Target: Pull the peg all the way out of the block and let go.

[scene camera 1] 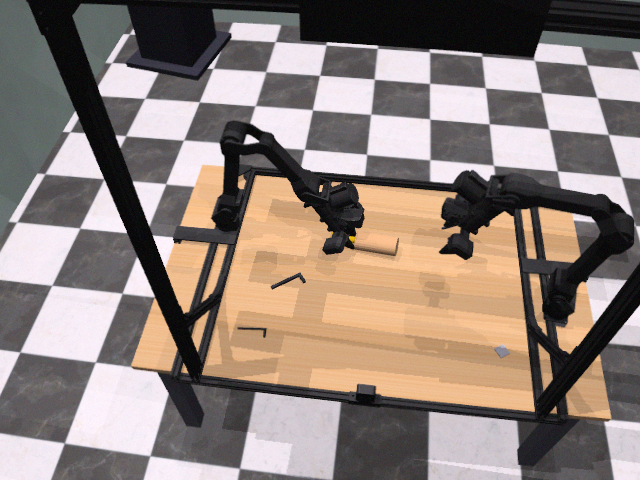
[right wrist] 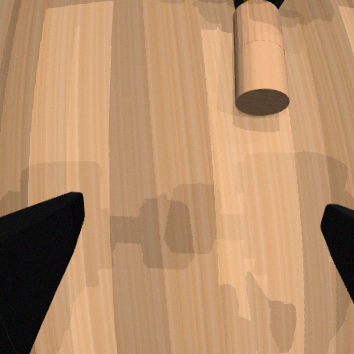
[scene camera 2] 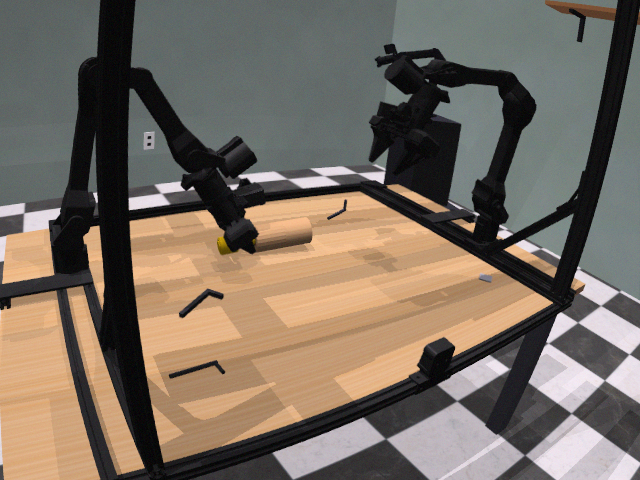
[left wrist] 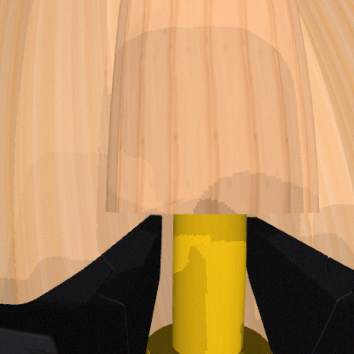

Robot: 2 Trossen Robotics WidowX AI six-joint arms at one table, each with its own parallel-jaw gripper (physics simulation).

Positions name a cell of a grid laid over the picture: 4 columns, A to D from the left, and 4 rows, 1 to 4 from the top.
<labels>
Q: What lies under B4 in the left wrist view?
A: The left gripper.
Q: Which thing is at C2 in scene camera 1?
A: The left gripper.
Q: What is the right gripper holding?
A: Nothing.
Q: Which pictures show the right gripper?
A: Scene camera 1, the right wrist view and scene camera 2 only.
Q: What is the left gripper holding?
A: A yellow peg.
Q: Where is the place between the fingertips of the left gripper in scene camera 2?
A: B3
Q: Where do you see a yellow peg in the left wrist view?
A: C3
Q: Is the right gripper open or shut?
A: Open.
</labels>
